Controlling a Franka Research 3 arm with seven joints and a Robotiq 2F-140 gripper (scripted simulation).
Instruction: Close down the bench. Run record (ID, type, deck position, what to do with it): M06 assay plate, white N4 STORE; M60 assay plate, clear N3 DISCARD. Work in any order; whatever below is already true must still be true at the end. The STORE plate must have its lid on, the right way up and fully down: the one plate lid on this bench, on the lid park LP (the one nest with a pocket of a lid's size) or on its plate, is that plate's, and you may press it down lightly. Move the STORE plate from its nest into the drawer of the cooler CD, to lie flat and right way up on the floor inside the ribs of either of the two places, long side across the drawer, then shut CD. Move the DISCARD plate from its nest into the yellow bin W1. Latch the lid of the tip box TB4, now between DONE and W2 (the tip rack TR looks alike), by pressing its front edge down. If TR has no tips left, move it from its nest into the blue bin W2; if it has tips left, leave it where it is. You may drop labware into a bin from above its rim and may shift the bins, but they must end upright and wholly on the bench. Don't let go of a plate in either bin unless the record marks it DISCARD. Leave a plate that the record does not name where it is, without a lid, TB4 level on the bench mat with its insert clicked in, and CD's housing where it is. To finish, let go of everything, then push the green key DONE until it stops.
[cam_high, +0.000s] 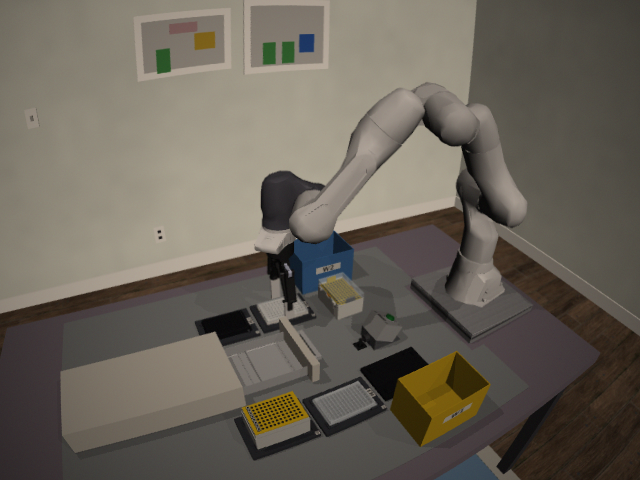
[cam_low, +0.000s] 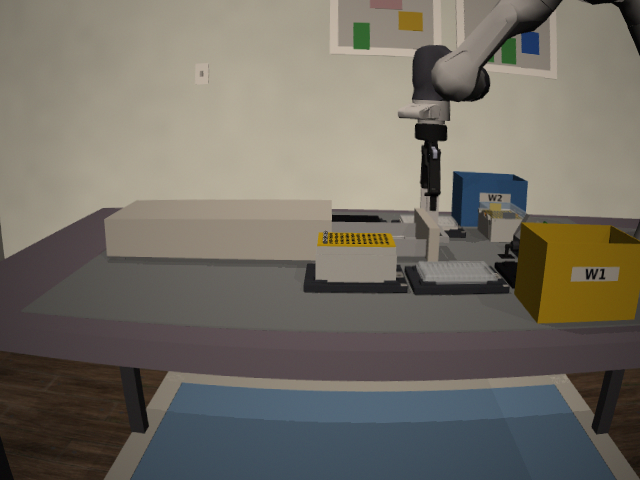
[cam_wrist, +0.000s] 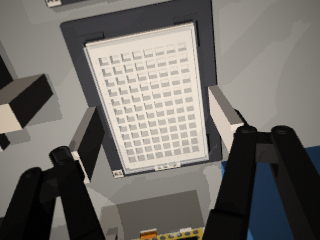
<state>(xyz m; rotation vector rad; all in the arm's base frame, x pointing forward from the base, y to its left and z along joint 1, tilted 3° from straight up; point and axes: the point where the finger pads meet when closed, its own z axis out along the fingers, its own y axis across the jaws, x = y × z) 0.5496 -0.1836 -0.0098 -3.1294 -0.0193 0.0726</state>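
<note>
Right now the white plate is 30 mm below my hand. Also, from my hand: blue bin W2: 180 mm behind, 130 mm to the right, 10 mm below; black plate: 180 mm ahead, 10 mm to the left, 30 mm below; tip box TB4: 170 mm behind, 30 mm to the left, 10 mm below.
</note>
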